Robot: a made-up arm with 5 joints.
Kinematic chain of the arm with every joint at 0, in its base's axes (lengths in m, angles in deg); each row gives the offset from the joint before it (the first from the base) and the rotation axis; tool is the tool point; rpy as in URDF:
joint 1: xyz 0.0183 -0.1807 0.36 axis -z
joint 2: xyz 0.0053 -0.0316 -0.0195 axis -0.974 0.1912 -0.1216
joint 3: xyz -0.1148 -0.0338 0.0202 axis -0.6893 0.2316 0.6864
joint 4: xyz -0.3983 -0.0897 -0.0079 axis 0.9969 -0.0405 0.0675
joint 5: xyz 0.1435 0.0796 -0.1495 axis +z
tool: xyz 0.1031 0.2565 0.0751 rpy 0 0 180
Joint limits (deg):
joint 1: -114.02..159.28
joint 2: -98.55..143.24
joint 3: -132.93..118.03
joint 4: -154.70..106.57
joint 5: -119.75..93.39
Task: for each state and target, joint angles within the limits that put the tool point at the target. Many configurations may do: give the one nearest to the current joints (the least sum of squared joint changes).
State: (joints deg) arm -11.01 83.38 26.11 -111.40 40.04
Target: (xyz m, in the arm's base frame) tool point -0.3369 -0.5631 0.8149
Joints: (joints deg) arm -27.07 57.54 18.60 -144.16 69.17
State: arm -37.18 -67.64 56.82 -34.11 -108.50
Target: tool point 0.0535 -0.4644 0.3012
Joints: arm -3.66 -52.10 58.09 -42.77 -110.66
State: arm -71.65 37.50 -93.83 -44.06 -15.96
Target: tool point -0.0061 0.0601 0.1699
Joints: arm -47.74 45.43 -112.97 -55.84 14.03
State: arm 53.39 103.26 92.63 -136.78 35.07
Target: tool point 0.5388 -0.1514 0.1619
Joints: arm 42.43 129.40 109.50 -154.70 47.34
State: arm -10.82 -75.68 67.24 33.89 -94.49
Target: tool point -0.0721 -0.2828 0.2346
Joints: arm 18.27 -45.33 59.55 46.95 -98.79
